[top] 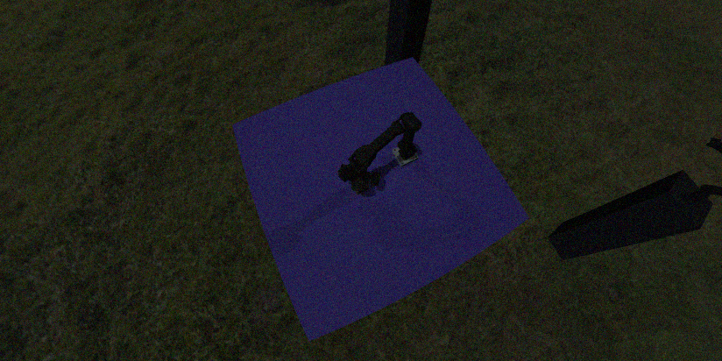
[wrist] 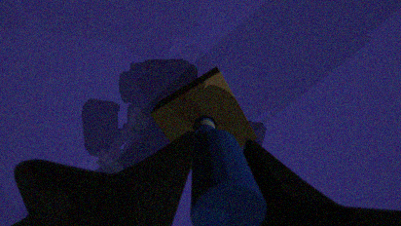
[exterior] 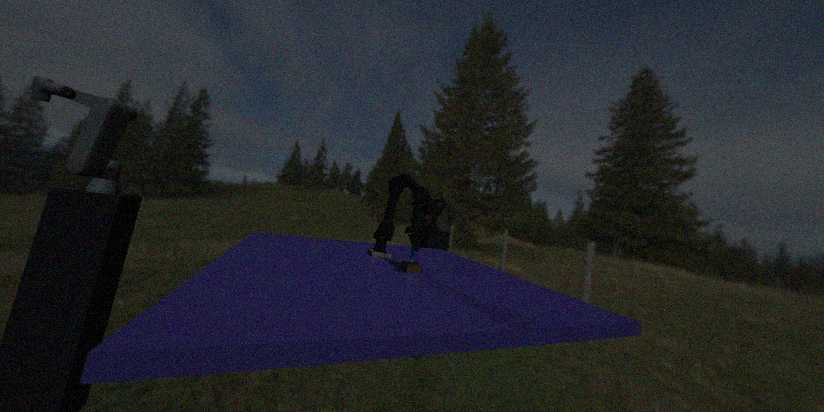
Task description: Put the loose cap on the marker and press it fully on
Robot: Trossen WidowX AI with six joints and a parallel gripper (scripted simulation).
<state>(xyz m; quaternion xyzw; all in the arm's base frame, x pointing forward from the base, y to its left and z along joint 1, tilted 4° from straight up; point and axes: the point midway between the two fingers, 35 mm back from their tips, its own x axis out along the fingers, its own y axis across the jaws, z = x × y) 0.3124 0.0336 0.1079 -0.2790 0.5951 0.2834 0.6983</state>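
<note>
Right now the blue cap is 2 cm above my gripper tip. Round my gripper tip: holder block (1 cm behind, 1 cm to the right, 7 cm below).
</note>
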